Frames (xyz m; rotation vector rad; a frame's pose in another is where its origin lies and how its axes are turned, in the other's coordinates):
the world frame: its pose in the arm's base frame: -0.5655 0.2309 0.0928 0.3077 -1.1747 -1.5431
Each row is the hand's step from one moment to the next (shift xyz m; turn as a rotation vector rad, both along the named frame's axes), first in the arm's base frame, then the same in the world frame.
Working: the arm's base frame: its pose in the world frame: -0.0352 0.2376 -0.5692 -0.3077 1.1747 1.5431

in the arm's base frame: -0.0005 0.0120 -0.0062 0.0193 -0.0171 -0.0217
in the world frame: -0.0125 -0.0039 0.0035 -0.0004 -0.0077 -0.0328
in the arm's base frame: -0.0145 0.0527 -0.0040 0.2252 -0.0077 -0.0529
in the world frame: -0.0416 -0.0059 0.0352 -0.0922 0.0914 -0.1916
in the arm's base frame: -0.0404 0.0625 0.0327 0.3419 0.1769 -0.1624
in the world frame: -0.0269 0.0089 0.0762 -0.3327 0.0946 -0.2343
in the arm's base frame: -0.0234 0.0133 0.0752 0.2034 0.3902 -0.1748
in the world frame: 0.0255 0.0473 0.0591 -0.4717 0.0261 -0.0322
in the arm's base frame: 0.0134 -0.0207 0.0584 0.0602 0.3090 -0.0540
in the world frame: 0.0354 0.0521 0.0074 -0.3060 0.0276 0.0872
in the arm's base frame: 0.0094 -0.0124 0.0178 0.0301 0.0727 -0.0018
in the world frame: 0.0141 0.0184 -0.0047 -0.0734 0.0247 0.0141
